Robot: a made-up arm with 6 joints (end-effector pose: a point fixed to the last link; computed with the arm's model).
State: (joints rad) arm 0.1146 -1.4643 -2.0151 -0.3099 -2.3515 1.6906
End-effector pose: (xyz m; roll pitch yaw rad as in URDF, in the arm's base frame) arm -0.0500 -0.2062 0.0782 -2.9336 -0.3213 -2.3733
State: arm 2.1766 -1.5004 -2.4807 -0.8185 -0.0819 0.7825
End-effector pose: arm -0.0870 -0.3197 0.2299 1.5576 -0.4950 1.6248
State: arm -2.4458 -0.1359 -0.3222 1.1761 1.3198 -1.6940
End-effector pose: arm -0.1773 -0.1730 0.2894 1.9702 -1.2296 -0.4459
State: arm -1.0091 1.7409 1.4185 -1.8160 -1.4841 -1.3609
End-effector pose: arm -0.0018 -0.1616 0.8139 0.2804 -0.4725 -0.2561
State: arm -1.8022 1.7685 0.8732 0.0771 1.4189 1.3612
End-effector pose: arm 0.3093 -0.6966 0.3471 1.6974 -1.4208 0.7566
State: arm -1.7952 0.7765 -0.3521 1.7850 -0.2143 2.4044
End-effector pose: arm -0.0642 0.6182 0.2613 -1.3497 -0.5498 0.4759
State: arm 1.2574 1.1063 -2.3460 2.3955 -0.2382 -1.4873
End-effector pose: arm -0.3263 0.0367 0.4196 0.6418 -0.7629 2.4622
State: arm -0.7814 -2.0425 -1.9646 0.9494 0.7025 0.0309
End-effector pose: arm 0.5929 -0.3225 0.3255 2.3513 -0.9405 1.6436
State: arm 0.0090 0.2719 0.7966 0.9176 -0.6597 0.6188
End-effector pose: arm -0.1865 0.3372 0.5654 -0.0139 -0.1755 -0.7956
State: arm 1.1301 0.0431 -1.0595 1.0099 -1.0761 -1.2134
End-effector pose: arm -0.3790 -0.0271 0.4131 -0.9606 -1.3338 2.2839
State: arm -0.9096 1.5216 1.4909 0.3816 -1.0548 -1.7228
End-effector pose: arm -0.3657 -0.1328 0.4373 2.8269 -0.5918 -2.5980
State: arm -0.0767 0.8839 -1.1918 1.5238 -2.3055 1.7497
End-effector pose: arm -0.6010 0.2672 0.3996 -1.0205 1.2075 1.4775
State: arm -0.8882 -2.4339 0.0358 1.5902 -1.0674 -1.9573
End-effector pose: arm -0.1261 -0.2875 0.4870 1.0136 0.0095 -2.2213
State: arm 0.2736 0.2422 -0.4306 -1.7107 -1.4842 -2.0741
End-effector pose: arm -0.4391 0.2355 0.1713 2.1532 0.5579 -2.0624
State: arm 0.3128 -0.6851 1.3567 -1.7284 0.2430 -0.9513
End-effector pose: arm -0.1002 0.3839 0.5853 0.8430 0.3216 1.6836
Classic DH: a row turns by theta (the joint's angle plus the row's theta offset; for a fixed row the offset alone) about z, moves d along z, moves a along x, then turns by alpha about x. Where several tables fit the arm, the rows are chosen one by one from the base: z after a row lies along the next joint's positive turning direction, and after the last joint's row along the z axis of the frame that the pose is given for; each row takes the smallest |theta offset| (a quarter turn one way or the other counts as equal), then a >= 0, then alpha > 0; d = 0 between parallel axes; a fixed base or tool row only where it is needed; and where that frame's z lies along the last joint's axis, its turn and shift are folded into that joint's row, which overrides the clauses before.
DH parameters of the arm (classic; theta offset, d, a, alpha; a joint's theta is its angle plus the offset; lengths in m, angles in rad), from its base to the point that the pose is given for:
base (fixed): 0 0.1776 0 1.5708
joint 1: 0 0.0844 -0.0655 -1.5708
joint 2: 0 0.236 -0.0016 -1.5708
joint 3: 0 0.2281 0.0215 -1.5708
joint 4: 1.5708 0.1972 0.0228 -1.5708
joint 5: -1.5708 0.0752 0.0939 -1.5708
joint 6: 1.5708 -0.2243 0.0392 -1.5708
tool (fixed): 0 0.3486 0 0

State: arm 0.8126 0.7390 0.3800 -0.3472 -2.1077 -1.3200
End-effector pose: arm -0.1014 0.2823 0.2713 1.5009 0.0212 2.3178
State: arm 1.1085 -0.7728 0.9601 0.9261 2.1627 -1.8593
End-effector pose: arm -0.3234 -0.0218 -0.0845 -2.0470 -0.2623 -2.9727
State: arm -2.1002 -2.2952 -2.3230 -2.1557 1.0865 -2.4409
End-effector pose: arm 0.6069 -0.6220 -0.2794 2.5120 0.4688 0.6069
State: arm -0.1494 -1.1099 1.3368 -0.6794 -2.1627 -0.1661
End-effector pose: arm -0.1367 -0.0223 0.1488 -2.9172 0.8438 0.1530
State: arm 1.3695 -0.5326 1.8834 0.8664 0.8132 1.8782
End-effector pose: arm -0.6182 0.5862 0.1942 -0.8464 -0.7401 0.4486
